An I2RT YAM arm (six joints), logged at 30 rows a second.
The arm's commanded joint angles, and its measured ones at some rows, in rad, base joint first. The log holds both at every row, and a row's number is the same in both.
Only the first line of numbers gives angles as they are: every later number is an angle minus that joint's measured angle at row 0.
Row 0, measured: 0.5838, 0.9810, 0.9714, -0.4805, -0.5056, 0.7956
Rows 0 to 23, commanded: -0.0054, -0.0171, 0.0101, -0.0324, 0.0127, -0.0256; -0.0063, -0.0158, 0.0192, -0.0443, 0.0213, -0.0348; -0.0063, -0.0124, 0.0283, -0.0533, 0.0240, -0.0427; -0.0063, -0.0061, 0.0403, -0.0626, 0.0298, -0.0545; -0.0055, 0.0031, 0.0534, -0.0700, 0.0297, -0.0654; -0.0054, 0.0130, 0.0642, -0.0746, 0.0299, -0.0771; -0.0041, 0.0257, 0.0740, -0.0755, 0.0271, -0.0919; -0.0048, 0.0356, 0.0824, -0.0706, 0.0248, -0.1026; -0.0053, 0.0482, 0.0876, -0.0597, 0.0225, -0.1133; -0.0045, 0.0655, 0.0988, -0.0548, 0.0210, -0.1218; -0.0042, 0.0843, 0.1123, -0.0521, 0.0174, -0.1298; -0.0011, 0.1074, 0.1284, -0.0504, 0.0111, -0.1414; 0.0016, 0.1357, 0.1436, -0.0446, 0.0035, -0.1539; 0.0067, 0.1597, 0.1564, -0.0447, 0.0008, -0.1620; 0.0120, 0.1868, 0.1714, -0.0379, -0.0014, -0.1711; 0.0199, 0.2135, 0.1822, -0.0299, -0.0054, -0.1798; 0.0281, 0.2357, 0.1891, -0.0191, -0.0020, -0.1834; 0.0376, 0.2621, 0.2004, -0.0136, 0.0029, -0.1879; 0.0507, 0.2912, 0.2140, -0.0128, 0.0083, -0.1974; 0.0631, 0.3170, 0.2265, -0.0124, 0.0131, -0.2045; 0.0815, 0.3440, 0.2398, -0.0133, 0.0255, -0.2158; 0.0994, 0.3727, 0.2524, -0.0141, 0.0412, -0.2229; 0.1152, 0.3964, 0.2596, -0.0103, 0.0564, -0.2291; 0.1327, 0.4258, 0.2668, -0.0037, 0.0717, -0.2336
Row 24, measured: 0.0958, 0.3864, 0.2327, -0.0248, 0.0301, -0.1900
